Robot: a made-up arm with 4 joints.
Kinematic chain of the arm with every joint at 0, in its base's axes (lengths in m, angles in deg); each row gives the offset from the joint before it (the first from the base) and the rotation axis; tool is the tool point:
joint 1: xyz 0 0 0.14 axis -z
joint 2: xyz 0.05 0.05 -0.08 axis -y
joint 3: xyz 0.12 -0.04 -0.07 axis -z
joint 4: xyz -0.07 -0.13 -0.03 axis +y
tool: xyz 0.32 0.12 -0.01
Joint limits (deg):
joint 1: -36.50..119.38
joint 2: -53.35..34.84
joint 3: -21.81..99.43
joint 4: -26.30..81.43
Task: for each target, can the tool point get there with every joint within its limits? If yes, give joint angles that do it. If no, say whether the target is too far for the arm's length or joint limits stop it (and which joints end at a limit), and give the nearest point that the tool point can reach.
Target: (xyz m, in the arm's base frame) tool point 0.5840 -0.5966 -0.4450
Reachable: no: too far | nearest point 0.2894 -0.2956 -0.1740 | short by 0.501 m
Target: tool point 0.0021 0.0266 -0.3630
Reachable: yes | joints 100.97 -28.62 10.51 72.33
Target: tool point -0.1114 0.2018 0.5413
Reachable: no: joint limits stop it (at a limit: joint 1, joint 2, joint 3, joint 4) | nearest point 0.1930 0.2460 0.2750 | short by 0.407 m
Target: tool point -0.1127 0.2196 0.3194
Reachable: no: joint limits stop it (at a limit: joint 1, joint 2, joint 3, joint 4) | nearest point -0.2252 0.0213 0.1291 | short by 0.297 m
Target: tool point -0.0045 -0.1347 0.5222
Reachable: no: joint limits stop it (at a limit: joint 2, joint 4) | nearest point -0.0104 -0.3112 0.2819 | short by 0.298 m
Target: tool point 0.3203 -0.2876 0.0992
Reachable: yes | joints 42.89 20.36 -1.67 -2.57
